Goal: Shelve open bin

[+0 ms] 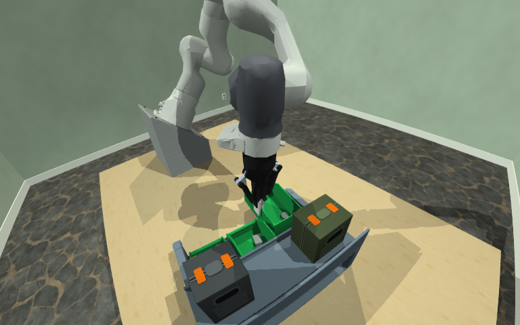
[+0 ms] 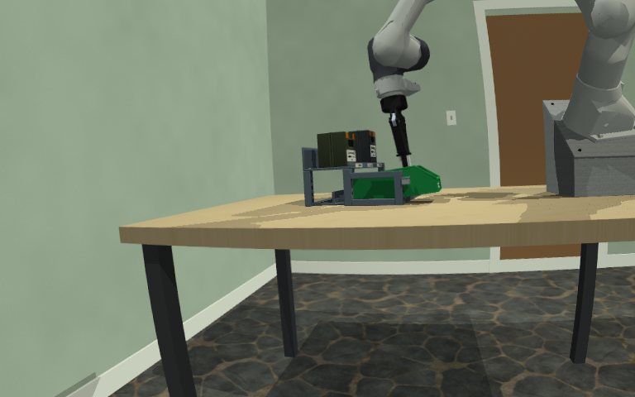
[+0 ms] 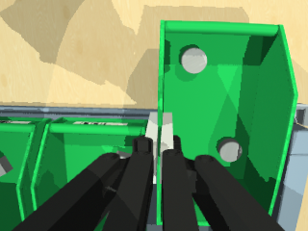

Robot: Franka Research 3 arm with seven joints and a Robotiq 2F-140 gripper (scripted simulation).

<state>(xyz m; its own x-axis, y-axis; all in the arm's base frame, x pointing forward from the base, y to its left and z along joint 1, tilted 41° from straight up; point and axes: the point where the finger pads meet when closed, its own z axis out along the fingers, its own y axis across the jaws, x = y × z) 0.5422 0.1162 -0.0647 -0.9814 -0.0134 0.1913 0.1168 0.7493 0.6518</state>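
The shelf floor is 12 cm ahead of my hand, 9 cm below it and 8 cm to the right of it. Round my hand: shelf's upper board (18 cm ahead, 9 cm to the right, 1 cm above); olive case (19 cm ahead, 6 cm above, 2 cm to the left); dark grey box (20 cm to the right, 16 cm ahead, 7 cm above).
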